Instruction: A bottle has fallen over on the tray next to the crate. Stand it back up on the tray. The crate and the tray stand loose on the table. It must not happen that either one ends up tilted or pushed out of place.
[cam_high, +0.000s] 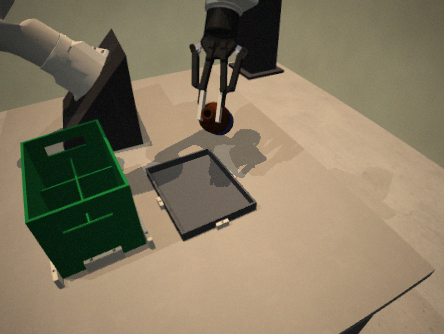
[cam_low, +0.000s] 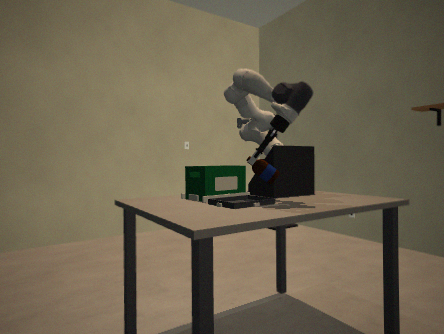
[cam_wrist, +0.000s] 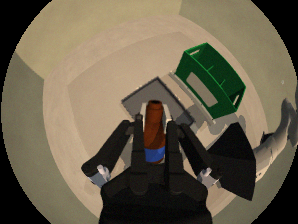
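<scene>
Right now the bottle is 20 mm behind my hand, 20 mm to the left of it and 50 mm below it. Also, from my hand: green crate: 10 mm behind, 320 mm to the right, 130 mm below; dark tray: 30 mm ahead, 60 mm to the right, 200 mm below.
</scene>
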